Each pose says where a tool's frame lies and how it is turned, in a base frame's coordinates. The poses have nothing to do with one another.
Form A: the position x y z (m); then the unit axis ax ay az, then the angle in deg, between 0 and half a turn.
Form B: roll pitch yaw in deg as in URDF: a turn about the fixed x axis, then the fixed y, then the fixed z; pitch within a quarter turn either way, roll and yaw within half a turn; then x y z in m. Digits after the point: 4 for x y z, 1 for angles.
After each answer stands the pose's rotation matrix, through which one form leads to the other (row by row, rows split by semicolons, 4 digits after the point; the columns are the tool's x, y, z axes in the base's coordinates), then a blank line. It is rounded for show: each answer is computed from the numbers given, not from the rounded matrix.
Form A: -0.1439, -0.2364, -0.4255, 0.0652, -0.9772, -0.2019, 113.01
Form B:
135.0, -61.8, -144.5, -0.1439, -0.2364, -0.4255
-0.3850 0.0972 -0.9178; -0.2745 0.9374 0.2144; 0.8812 0.3345 -0.3342

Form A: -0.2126, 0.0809, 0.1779, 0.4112, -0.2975, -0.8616, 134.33
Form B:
52.4, 22.9, -116.5, -0.2126, 0.0809, 0.1779
-0.4115 0.4085 -0.8147; -0.8242 -0.5484 0.1413; -0.3891 0.7296 0.5624

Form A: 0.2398, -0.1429, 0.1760, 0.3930, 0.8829, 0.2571, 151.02
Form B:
140.6, 13.8, 127.1, 0.2398, -0.1429, 0.1760
-0.5852 0.5259 0.6172; 0.7750 0.5865 0.2351; -0.2383 0.6159 -0.7509

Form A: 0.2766, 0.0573, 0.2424, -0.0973, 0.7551, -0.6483, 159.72
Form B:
-97.2, 8.0, -158.2, 0.2766, 0.0573, 0.2424
-0.9197 0.0823 0.3840; -0.3671 0.1671 -0.9151; -0.1395 -0.9825 -0.1234

